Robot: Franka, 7 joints.
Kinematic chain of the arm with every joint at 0, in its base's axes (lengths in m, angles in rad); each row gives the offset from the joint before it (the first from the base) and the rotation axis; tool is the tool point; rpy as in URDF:
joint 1: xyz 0 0 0.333 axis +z
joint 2: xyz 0 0 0 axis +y
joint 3: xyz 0 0 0.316 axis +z
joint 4: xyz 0.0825 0 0 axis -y
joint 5: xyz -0.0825 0 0.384 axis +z
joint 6: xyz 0 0 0 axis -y
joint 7: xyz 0.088 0 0 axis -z
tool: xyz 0 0 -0.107 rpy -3.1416 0 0
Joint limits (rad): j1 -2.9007..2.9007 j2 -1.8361..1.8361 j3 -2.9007..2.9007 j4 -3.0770..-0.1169 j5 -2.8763..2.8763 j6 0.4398..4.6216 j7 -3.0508..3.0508
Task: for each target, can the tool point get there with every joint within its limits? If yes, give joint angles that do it. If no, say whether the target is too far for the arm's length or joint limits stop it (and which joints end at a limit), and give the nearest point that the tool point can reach.
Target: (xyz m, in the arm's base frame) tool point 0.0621 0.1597 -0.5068
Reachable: no: joint limits stop it (at a limit: joint 2) | nearest point 0.0713 0.1833 -0.3537 | short by 0.155 m
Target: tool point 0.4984 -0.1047 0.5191
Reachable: yes | joints -0.2892 -0.2553 0.0973 -2.2440 -1.2158 2.3706 1.7680
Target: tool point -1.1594 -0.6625 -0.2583
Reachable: no: too far | nearest point -0.6811 -0.3892 -0.0144 | short by 0.603 m
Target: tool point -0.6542 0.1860 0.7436
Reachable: yes | joints -0.5538 -0.9043 -1.3543 -0.4381 -1.8592 1.3301 -2.3911
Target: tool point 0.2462 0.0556 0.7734
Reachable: yes | joints 2.4093 -1.5530 -0.1906 -2.0189 2.0460 3.7726 -1.2583
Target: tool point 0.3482 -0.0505 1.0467
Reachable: yes | joints 2.4535 -1.0663 -0.2499 -1.1453 1.4383 2.8891 -0.7446
